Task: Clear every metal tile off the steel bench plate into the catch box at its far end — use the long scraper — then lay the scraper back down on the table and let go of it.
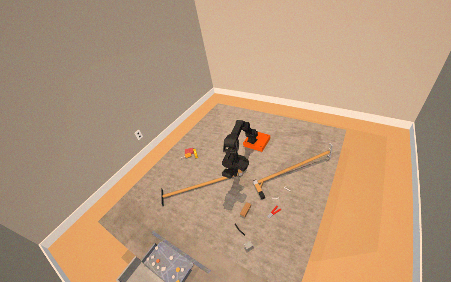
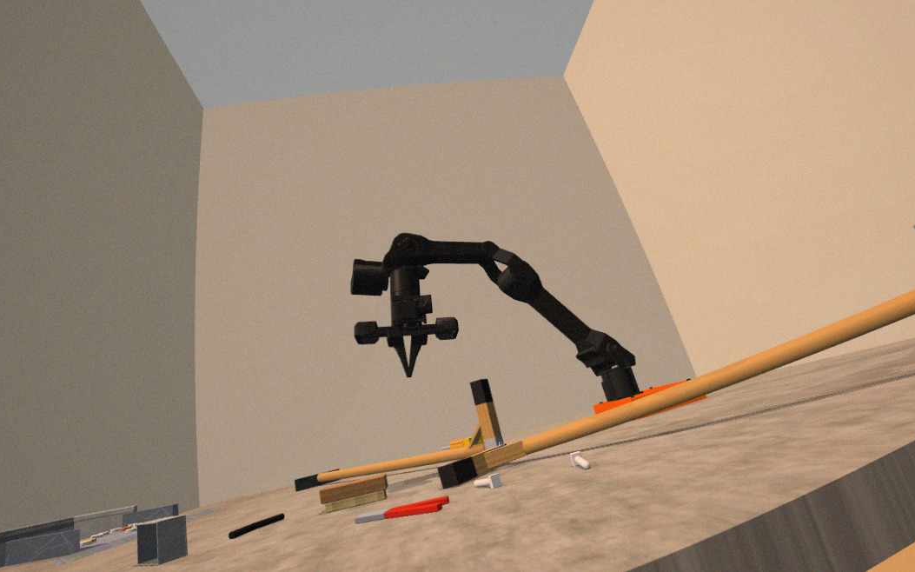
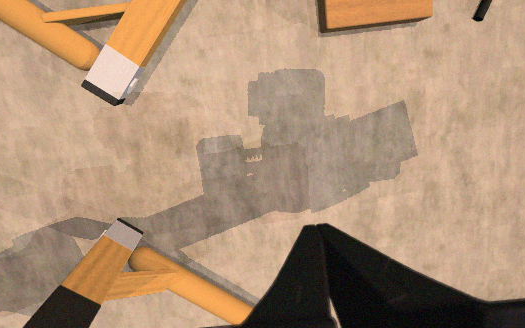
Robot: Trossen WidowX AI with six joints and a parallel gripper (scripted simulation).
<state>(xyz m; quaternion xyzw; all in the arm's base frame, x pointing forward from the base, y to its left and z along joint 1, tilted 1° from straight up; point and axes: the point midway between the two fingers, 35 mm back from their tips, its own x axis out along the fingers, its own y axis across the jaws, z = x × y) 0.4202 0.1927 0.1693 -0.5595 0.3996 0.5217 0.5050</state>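
Right now my gripper tip is 24 cm to the left of the long scraper, 12 cm short of it and 11 cm above it. Round my gripper tip: wooden block 16 cm below, 13 cm to the left, 8 cm ahead; then grey cube 27 cm to the left, 24 cm ahead, 15 cm below; then black strip 20 cm ahead, 17 cm to the left, 17 cm below.
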